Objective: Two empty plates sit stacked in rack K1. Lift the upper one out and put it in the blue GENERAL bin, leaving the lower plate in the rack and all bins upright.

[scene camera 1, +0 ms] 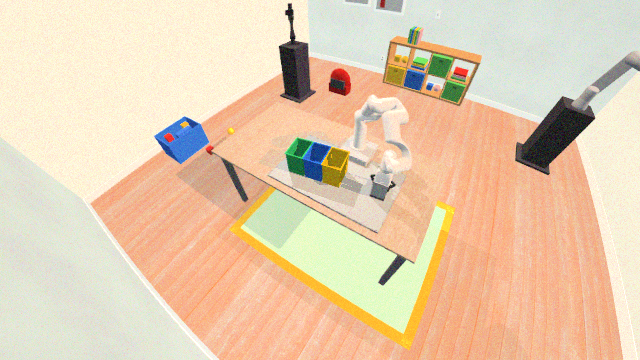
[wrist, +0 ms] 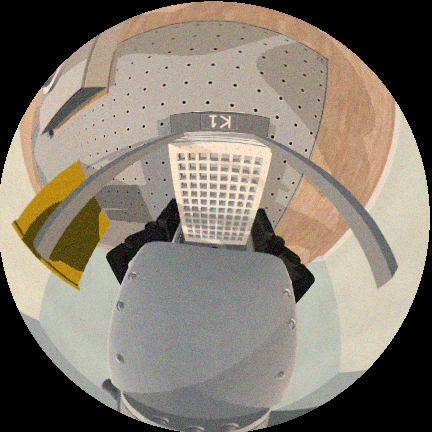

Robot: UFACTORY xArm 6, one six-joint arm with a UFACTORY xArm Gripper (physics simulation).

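Seen in the pictures: gripper, fingertip midpoint: [wrist: 216, 213]; arm's base at its link origin: [scene camera 1: 358, 145].
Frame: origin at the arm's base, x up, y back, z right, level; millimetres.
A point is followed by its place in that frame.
Rack K1 [scene camera 1: 378, 193] {x 25, y -345, z -336 mm} [wrist: 185, 123] {x -15, y -206, z -281 mm} is a dark grey holder with its label at the top in the wrist view. A cream plate [wrist: 216, 175] {x 4, y -249, z -319 mm} with a grid of square wells lies flat in it. Thin pale edges show at its far end; the lower plate is mostly hidden under it. My gripper [scene camera 1: 383, 182] {x 9, y -292, z -326 mm} [wrist: 216, 213] {x 9, y -292, z -326 mm} is open and empty, low over the rack, with a black finger on each side of the plate's near part. The blue bin [scene camera 1: 314, 168] {x 85, y -445, z 89 mm} stands upright between the green and yellow bins; it does not show in the wrist view.
The green bin [scene camera 1: 296, 165] {x 58, y -473, z 222 mm} and the yellow bin [scene camera 1: 334, 175] {x 78, y -416, z -49 mm} [wrist: 56, 186] {x 36, y -259, z -52 mm} stand upright. The yellow one is nearest the rack. Long grey strips [wrist: 345, 197] curve outward on both sides of the plate. A perforated grey board [scene camera 1: 357, 212] {x -32, y -507, z -283 mm} [wrist: 220, 73] {x -32, y -141, z -304 mm} lies on the wooden table [scene camera 1: 395, 232] {x -45, y -492, z -537 mm}.
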